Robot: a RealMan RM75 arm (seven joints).
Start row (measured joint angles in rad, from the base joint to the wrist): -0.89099 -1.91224 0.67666 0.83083 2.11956 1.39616 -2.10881
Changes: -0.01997 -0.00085 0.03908 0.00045 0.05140 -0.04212 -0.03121; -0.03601 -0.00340 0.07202 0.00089 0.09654 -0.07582 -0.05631; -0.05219 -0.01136 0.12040 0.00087 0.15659 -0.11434 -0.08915; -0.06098 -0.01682 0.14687 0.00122 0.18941 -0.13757 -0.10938; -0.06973 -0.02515 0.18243 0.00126 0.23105 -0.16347 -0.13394; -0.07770 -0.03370 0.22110 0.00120 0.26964 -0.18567 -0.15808; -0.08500 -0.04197 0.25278 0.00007 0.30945 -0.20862 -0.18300; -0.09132 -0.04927 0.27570 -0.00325 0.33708 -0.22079 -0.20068; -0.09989 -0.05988 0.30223 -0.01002 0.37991 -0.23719 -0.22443; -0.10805 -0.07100 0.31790 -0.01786 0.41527 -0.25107 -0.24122; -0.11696 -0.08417 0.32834 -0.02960 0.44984 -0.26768 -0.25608; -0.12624 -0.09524 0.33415 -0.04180 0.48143 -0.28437 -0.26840; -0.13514 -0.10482 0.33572 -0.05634 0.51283 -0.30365 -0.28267; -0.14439 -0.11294 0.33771 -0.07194 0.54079 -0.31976 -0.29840; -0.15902 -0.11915 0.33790 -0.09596 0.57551 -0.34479 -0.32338; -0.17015 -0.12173 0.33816 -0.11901 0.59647 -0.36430 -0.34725; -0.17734 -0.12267 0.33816 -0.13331 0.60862 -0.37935 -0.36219; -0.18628 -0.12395 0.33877 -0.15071 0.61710 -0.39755 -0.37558; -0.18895 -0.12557 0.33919 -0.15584 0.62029 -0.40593 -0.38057; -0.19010 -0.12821 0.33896 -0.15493 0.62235 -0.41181 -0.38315; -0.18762 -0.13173 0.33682 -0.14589 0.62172 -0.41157 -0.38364; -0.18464 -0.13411 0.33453 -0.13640 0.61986 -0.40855 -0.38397
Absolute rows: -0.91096 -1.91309 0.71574 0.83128 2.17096 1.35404 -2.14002; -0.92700 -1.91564 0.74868 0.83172 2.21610 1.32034 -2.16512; -0.94318 -1.92360 0.79706 0.83170 2.27615 1.28182 -2.19796; -0.95197 -1.92906 0.82353 0.83205 2.30897 1.25859 -2.21819; -0.96072 -1.93739 0.85909 0.83209 2.35061 1.23269 -2.24275; -0.96869 -1.94594 0.89776 0.83203 2.38920 1.21049 -2.26689; -0.97599 -1.95421 0.92944 0.83090 2.42901 1.18754 -2.29181; -0.98231 -1.96151 0.95236 0.82758 2.45664 1.17537 -2.30949; -0.99088 -1.97212 0.97889 0.82081 2.49947 1.15897 -2.33324; -0.99904 -1.98324 0.99456 0.81297 2.53483 1.14509 -2.35003; -1.00795 -1.99641 1.00500 0.80123 2.56940 1.12848 -2.36489; -1.01723 -2.00748 1.01081 0.78903 2.60099 1.11179 -2.37721; -1.02613 -2.01706 1.01238 0.77449 2.63239 1.09251 -2.39148; -1.03538 -2.02518 1.01437 0.75889 2.66035 1.07640 -2.40721; -1.05001 -2.03139 1.01456 0.73487 2.69507 1.05137 -2.43219; -1.06114 -2.03397 1.01482 0.71182 2.71603 1.03186 -2.45606; -1.06833 -2.03491 1.01482 0.69752 2.72818 1.01681 -2.47100; -1.07727 -2.03619 1.01543 0.68012 2.73666 0.99861 -2.48439; -1.07994 -2.03781 1.01585 0.67499 2.73985 0.99023 -2.48938; -1.08109 -2.04045 1.01562 0.67590 2.74191 0.98435 -2.49196; -1.07861 -2.04397 1.01348 0.68494 2.74128 0.98459 -2.49245; -1.07563 -2.04635 1.01119 0.69443 2.73942 0.98761 -2.49278
